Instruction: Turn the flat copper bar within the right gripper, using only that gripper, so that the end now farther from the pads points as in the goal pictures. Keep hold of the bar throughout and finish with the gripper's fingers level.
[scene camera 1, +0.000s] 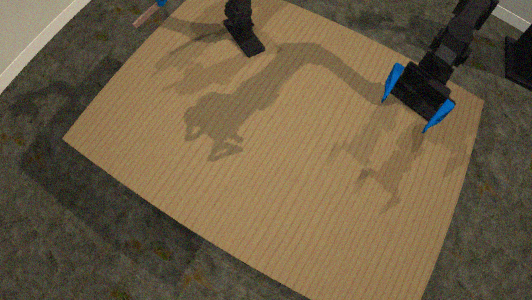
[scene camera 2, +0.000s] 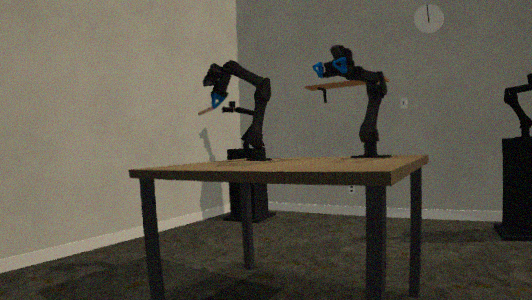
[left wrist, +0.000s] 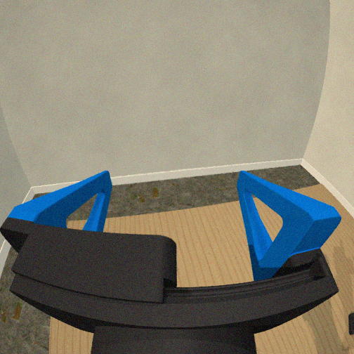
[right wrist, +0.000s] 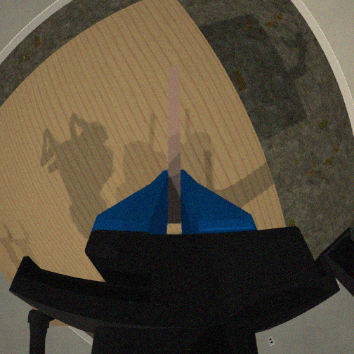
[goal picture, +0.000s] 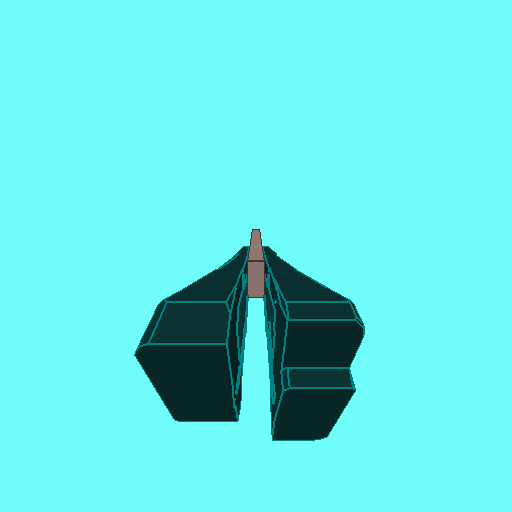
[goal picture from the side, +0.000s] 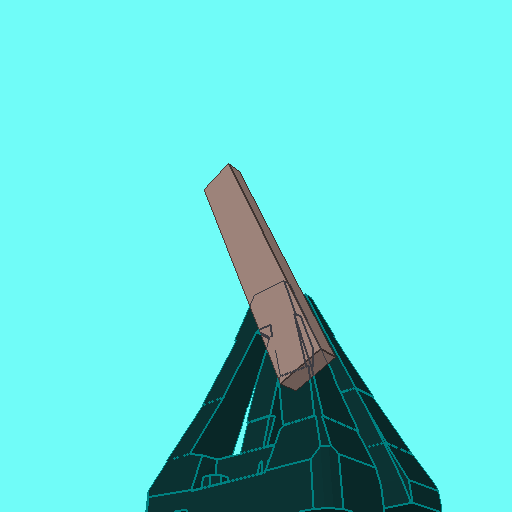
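Seen in the pictures: left gripper, between the fingertips: (scene camera 1: 403, 116) (scene camera 2: 322, 65); right gripper, between the fingertips: (scene camera 1: 159, 5) (scene camera 2: 213, 108); left arm's base, origin of its link: (scene camera 2: 370, 157); right arm's base, origin of its link: (scene camera 1: 243, 36) (scene camera 2: 258, 160).
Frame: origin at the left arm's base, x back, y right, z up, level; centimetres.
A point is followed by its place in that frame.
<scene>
The flat copper bar (scene camera 1: 144, 17) @(x -48.9, y 68.3, z 28.0 cm) (scene camera 2: 205, 111) @(x -48.6, y 68.2, z 27.7 cm) (right wrist: 174, 115) is held on edge between the blue pads of my right gripper (scene camera 2: 217, 101) @(x -43.8, y 67.2, z 29.3 cm) (right wrist: 173, 177), which is shut on it high above the table. In scene camera 2 the bar's far end points left and slightly down, and the fingers point downward. In the right wrist view the bar runs straight out from between the fingertips, away from the palm. In scene camera 1 a small part of the right gripper shows at the top edge. My left gripper (scene camera 1: 403, 117) @(x -39.1, y -0.1, z 40.2 cm) (scene camera 2: 329, 67) @(x -39.1, y -0.1, z 40.2 cm) (left wrist: 174, 177) is open and empty.
A wooden table (scene camera 1: 280, 200) @(x -56.1, y 12.4, z 0.0 cm) (scene camera 2: 260, 177) @(x -74.6, y 3.3, z -2.0 cm) stands below both arms. In scene camera 2 a wooden board (scene camera 2: 335, 85) shows behind the left arm, a dark stand (scene camera 2: 517, 185) with another arm is at the right, and walls rise behind.
</scene>
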